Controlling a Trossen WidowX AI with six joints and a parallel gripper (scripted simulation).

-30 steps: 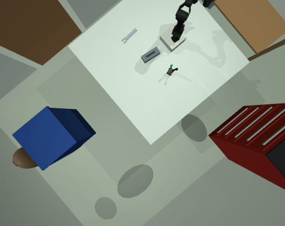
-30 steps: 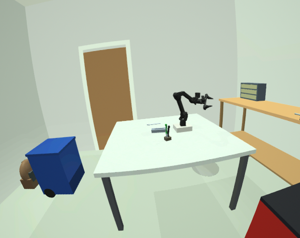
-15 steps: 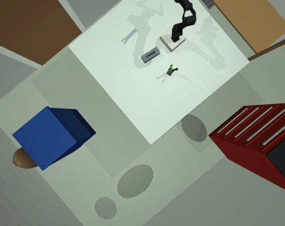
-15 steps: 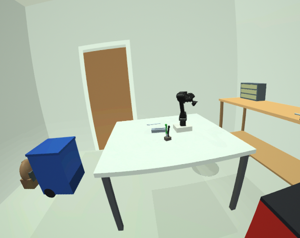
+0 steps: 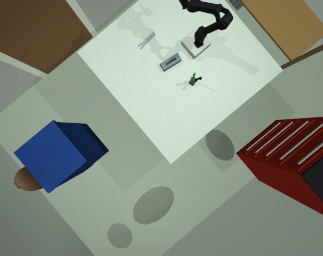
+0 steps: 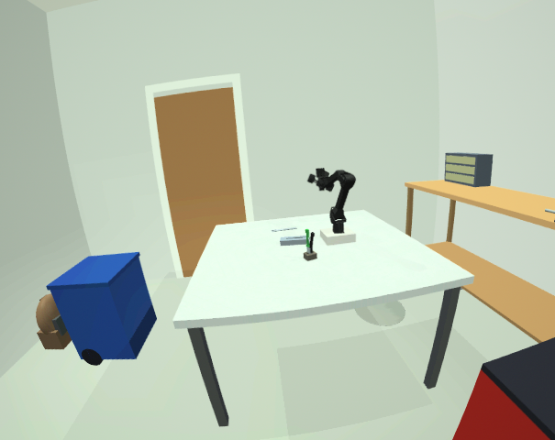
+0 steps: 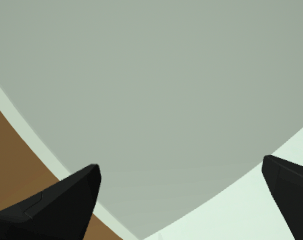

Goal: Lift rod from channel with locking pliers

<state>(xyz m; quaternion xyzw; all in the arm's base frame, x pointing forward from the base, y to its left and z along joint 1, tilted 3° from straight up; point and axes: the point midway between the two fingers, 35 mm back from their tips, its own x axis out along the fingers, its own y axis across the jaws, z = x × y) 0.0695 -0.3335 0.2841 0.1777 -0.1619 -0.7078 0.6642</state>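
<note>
The brown holster is 12 cm ahead of my gripper tip, 63 cm to the left of it and 31 cm below it. From my gripper tip the other things lie so: grey channel block (21 cm ahead, 38 cm to the left, 30 cm below); flat grey wrench-like tool (31 cm ahead, 11 cm to the left, 31 cm below); dark rod (21 cm ahead, 38 cm to the left, 31 cm below).
</note>
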